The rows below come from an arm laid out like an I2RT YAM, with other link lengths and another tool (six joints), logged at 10 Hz.
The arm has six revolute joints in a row. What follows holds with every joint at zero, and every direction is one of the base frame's. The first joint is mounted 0.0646 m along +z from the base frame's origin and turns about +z. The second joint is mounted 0.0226 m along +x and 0.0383 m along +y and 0.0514 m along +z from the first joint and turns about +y. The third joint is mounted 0.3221 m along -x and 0.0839 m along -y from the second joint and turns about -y. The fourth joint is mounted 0.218 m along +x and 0.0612 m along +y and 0.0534 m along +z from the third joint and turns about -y. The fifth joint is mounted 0.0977 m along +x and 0.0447 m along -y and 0.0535 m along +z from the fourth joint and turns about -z. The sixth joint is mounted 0.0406 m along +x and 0.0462 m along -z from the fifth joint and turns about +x. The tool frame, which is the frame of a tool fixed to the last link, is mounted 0.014 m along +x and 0.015 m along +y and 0.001 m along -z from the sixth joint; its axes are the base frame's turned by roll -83.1, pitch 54.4 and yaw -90 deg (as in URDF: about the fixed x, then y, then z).
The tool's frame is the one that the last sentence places.
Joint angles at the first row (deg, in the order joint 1, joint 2, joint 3, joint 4, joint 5, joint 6):
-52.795 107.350 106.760 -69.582 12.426 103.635
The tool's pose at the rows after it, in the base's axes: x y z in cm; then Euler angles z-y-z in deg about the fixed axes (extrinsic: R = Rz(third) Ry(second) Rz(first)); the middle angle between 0 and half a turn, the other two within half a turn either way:
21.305 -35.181 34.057 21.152 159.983 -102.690
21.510 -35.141 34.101 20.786 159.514 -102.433
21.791 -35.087 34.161 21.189 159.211 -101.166
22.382 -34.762 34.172 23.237 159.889 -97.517
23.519 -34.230 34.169 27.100 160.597 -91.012
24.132 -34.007 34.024 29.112 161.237 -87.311
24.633 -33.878 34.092 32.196 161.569 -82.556
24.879 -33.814 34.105 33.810 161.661 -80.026
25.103 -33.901 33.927 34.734 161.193 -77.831
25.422 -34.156 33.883 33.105 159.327 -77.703
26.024 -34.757 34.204 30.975 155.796 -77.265
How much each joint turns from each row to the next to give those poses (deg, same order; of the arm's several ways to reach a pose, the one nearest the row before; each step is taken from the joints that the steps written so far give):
0.065 0.001 0.002 -0.023 0.240 -0.285
0.285 -0.001 -0.001 0.307 0.307 -0.458
0.327 0.001 0.023 0.415 -0.066 -0.590
0.744 -0.001 0.041 0.154 -1.268 -0.590
1.420 0.109 0.064 0.591 -1.858 -0.853
0.655 0.263 0.048 0.260 -1.268 -0.743
0.417 0.197 0.371 0.262 -1.442 -0.961
0.195 0.065 0.063 0.264 -0.744 -0.571
0.044 -0.022 -0.720 1.376 -0.502 -1.178
0.110 -0.044 -0.767 2.297 0.656 -1.989
0.110 0.262 0.000 3.345 1.180 -3.147

